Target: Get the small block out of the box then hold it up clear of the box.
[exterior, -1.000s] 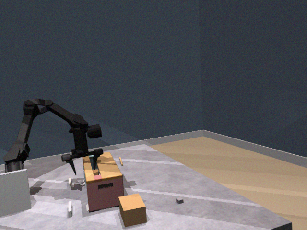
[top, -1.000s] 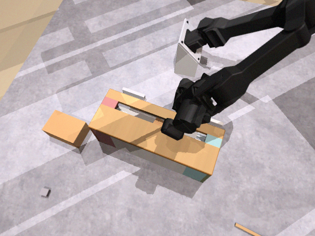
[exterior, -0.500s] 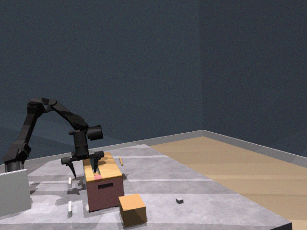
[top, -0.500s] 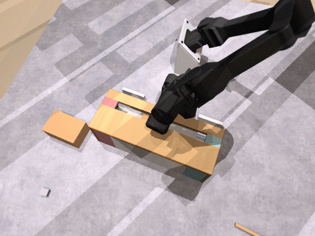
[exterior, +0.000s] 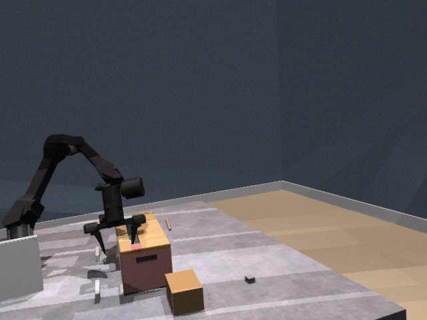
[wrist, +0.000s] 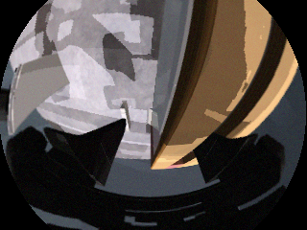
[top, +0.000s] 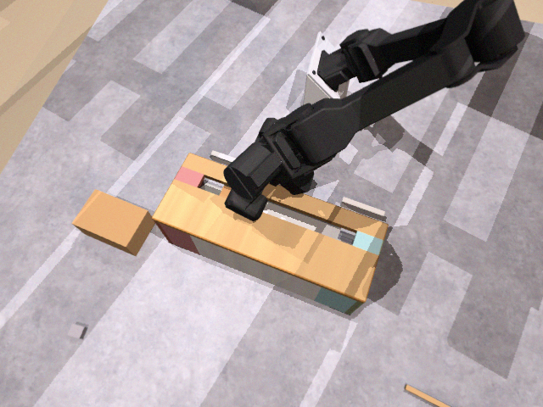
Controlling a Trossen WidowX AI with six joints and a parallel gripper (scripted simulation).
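My gripper tip is 4 cm short of the block and 3 cm to the left of it. The rest, counted from my gripper tip: box: 5 cm ahead, 7 cm to the left, 3 cm below; then thin stick: 30 cm ahead, 43 cm to the left, 8 cm below.
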